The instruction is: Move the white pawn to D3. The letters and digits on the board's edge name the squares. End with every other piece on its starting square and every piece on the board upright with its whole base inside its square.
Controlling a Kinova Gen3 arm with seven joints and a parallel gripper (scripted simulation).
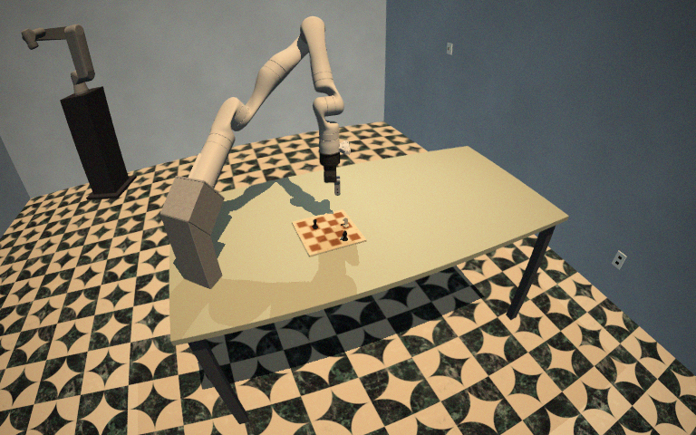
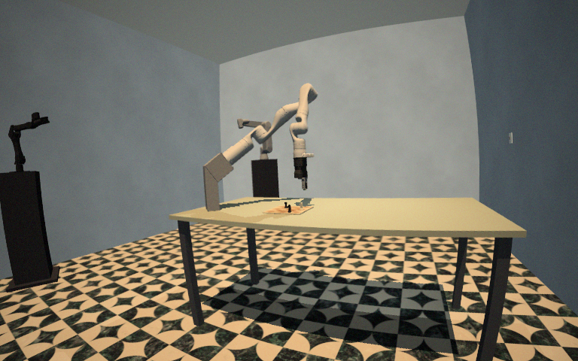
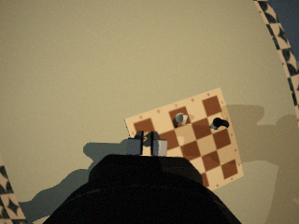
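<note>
My hand is 130 mm above the chessboard, 90 mm to the left of it and 40 mm past it. The rest, counted from my hand: pale grey piece: 110 mm below, 70 mm to the right, 30 mm ahead; white pawn: 10 mm below.
</note>
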